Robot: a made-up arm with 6 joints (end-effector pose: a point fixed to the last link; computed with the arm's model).
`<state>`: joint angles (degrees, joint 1 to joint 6).
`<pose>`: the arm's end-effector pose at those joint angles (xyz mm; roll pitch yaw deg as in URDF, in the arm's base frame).
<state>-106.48 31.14 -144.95 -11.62 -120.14 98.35</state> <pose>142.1 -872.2 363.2 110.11 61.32 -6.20</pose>
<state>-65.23 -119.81 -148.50 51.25 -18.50 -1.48</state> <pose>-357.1 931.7 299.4 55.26 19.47 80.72</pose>
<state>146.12 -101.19 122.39 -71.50 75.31 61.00</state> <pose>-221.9 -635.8 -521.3 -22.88 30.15 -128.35</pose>
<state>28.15 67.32 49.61 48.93 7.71 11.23</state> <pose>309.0 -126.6 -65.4 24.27 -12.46 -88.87</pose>
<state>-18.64 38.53 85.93 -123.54 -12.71 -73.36</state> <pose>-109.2 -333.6 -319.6 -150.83 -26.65 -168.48</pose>
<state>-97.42 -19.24 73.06 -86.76 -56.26 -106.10</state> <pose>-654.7 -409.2 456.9 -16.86 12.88 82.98</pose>
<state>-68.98 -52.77 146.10 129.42 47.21 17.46</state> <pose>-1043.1 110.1 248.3 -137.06 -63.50 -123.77</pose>
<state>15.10 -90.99 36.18 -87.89 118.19 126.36</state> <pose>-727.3 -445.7 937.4 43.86 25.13 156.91</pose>
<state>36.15 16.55 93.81 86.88 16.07 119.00</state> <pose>-354.4 -310.3 -408.3 -11.82 -66.50 -168.52</pose>
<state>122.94 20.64 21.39 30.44 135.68 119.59</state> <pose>-684.2 220.2 351.9 -24.08 64.40 97.73</pose>
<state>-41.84 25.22 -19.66 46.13 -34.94 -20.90</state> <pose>74.1 -218.2 -167.7 -90.52 15.33 -3.92</pose>
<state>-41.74 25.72 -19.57 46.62 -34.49 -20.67</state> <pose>78.9 -216.5 -166.6 -90.81 14.41 -3.31</pose>
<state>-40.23 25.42 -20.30 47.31 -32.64 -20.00</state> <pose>75.8 -203.0 -177.1 -90.39 14.08 -1.12</pose>
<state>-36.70 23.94 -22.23 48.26 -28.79 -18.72</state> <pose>60.2 -170.8 -202.9 -88.73 14.48 3.50</pose>
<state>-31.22 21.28 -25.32 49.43 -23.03 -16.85</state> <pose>29.9 -116.5 -238.5 -85.27 15.07 10.84</pose>
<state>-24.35 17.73 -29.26 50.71 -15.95 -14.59</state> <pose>-14.8 -41.5 -271.8 -79.82 14.75 20.56</pose>
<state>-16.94 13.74 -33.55 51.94 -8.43 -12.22</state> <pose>-70.5 45.0 -290.5 -73.10 12.48 31.36</pose>
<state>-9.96 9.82 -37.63 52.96 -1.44 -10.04</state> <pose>-129.9 128.0 -289.6 -66.54 8.22 41.33</pose>
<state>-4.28 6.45 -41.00 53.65 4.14 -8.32</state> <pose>-183.3 193.4 -274.6 -61.33 3.27 49.00</pose>
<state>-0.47 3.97 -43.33 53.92 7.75 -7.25</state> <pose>-222.7 234.9 -256.8 -57.77 -0.63 53.84</pose>
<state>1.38 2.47 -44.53 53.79 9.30 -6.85</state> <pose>-244.8 253.9 -245.1 -55.62 -2.44 56.06</pose>
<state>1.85 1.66 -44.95 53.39 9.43 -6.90</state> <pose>-254.6 258.8 -240.5 -54.33 -2.49 56.60</pose>
